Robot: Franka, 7 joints.
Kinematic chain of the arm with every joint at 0, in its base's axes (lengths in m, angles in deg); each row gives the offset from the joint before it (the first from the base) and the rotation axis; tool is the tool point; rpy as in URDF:
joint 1: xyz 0 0 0.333 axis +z
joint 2: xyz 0 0 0 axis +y
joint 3: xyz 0 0 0.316 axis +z
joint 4: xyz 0.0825 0 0 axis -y
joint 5: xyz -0.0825 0 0.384 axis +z
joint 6: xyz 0 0 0 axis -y
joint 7: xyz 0.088 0 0 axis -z
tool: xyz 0 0 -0.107 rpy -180 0 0
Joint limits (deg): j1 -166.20..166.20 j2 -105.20..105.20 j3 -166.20..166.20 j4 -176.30..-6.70 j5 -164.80..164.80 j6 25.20..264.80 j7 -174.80..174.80
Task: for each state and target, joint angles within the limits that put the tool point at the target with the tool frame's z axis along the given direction. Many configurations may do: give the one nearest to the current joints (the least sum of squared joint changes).
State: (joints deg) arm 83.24 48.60 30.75 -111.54 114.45 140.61 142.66
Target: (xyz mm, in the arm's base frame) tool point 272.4 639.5 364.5 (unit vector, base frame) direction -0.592 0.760 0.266
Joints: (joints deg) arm 47.23 31.43 15.51 -96.90 110.11 102.12 142.66
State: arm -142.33 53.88 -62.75 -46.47 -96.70 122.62 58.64
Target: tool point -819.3 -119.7 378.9 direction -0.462 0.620 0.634
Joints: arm -148.15 74.34 -53.18 -42.09 -87.73 110.42 58.64
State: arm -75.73 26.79 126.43 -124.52 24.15 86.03 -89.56
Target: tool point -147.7 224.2 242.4 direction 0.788 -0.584 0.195
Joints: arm -34.70 -13.00 166.20 -143.19 -14.53 55.85 -89.56
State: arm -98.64 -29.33 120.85 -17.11 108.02 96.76 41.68
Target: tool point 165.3 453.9 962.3 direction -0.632 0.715 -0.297
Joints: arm -117.15 -30.94 127.17 -6.82 115.28 82.70 41.68
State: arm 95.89 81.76 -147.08 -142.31 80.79 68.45 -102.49
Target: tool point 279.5 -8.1 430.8 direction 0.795 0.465 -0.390
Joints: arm 119.14 91.87 -133.70 -176.30 113.45 89.65 -102.49
